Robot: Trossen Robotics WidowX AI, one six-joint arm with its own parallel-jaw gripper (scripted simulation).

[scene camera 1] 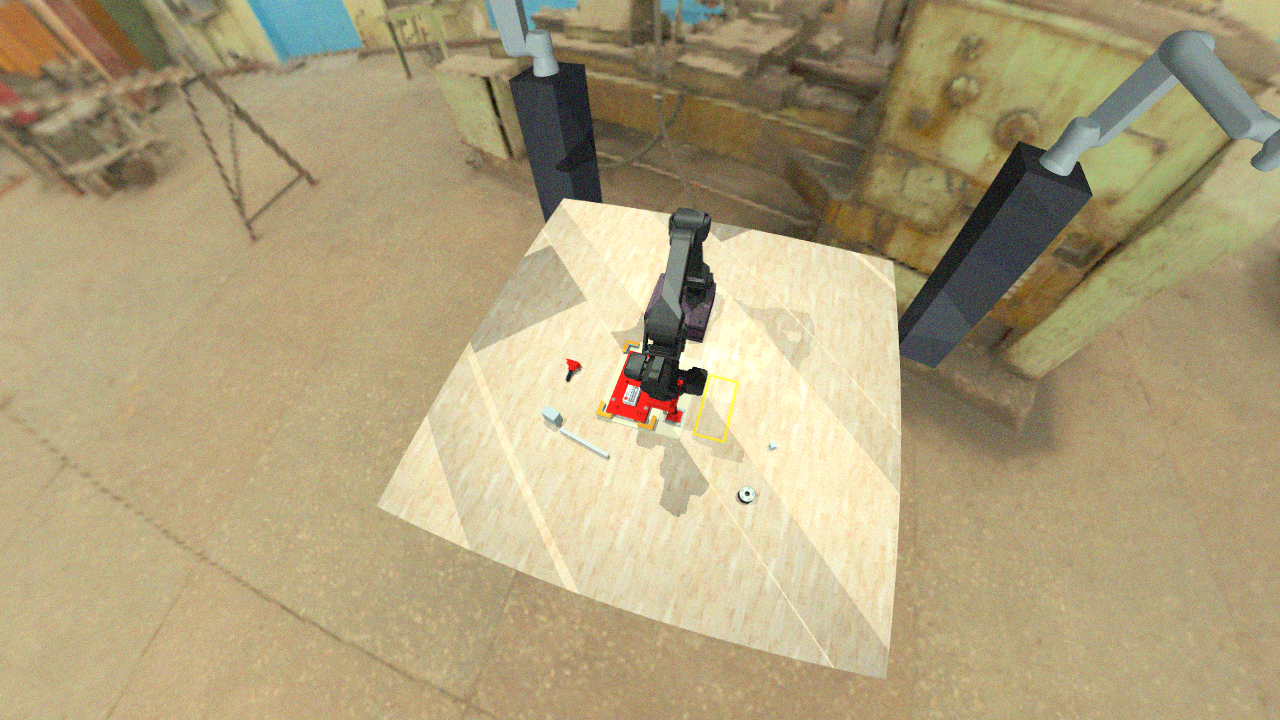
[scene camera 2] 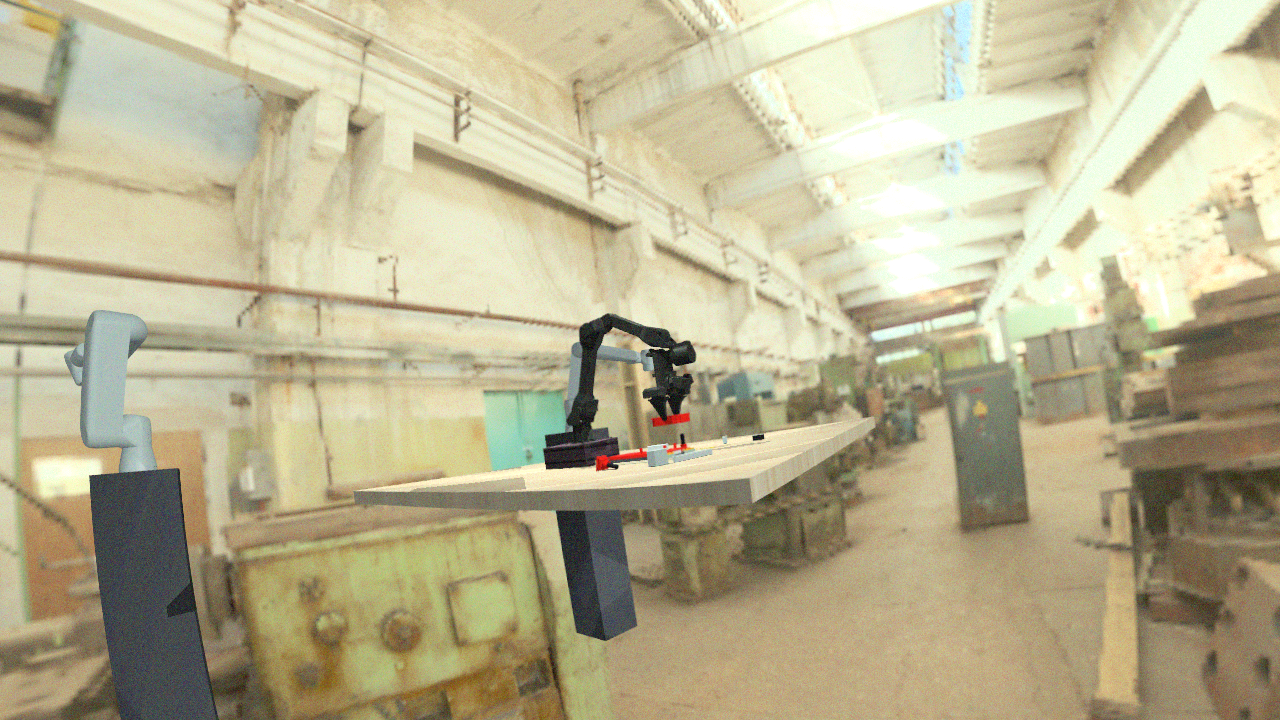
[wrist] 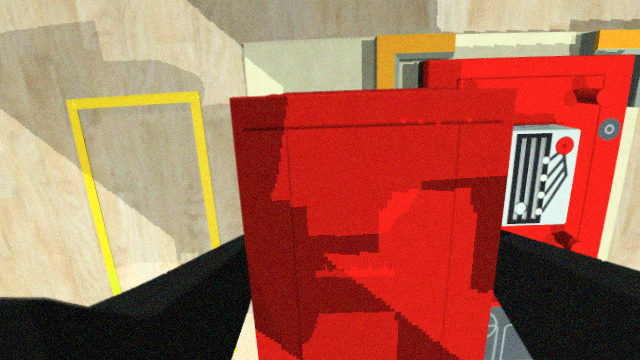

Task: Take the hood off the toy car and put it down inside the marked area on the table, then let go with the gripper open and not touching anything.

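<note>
My gripper (scene camera 1: 665,390) is visible, and it can be seen as well in the wrist view (wrist: 366,245) and in scene camera 2 (scene camera 2: 671,420).
</note>
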